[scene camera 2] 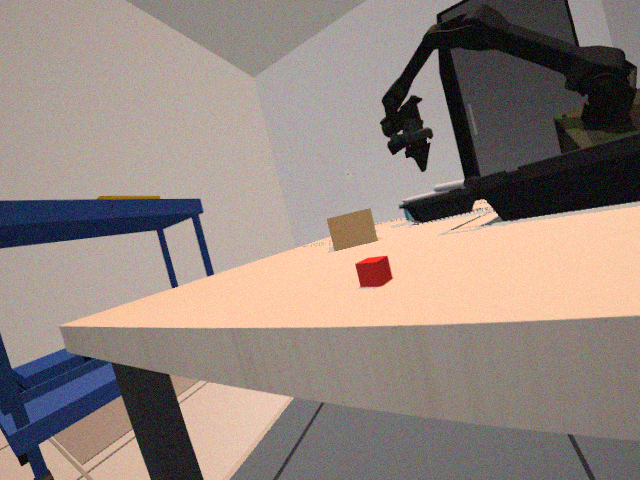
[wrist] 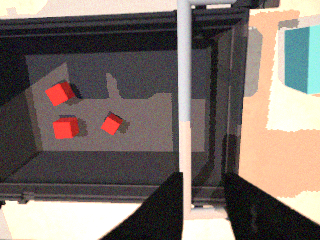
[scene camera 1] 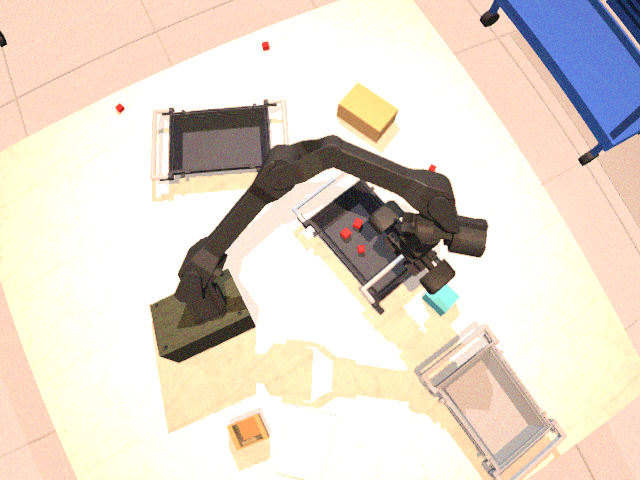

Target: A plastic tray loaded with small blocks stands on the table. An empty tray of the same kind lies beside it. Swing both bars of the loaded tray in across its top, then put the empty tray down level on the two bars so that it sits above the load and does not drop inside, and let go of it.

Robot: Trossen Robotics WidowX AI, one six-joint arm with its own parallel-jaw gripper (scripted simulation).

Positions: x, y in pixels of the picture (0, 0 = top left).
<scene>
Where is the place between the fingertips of my gripper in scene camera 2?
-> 423, 171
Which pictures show my gripper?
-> Scene camera 2, the wrist view and scene camera 1: all of them.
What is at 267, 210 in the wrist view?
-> My gripper.
</scene>
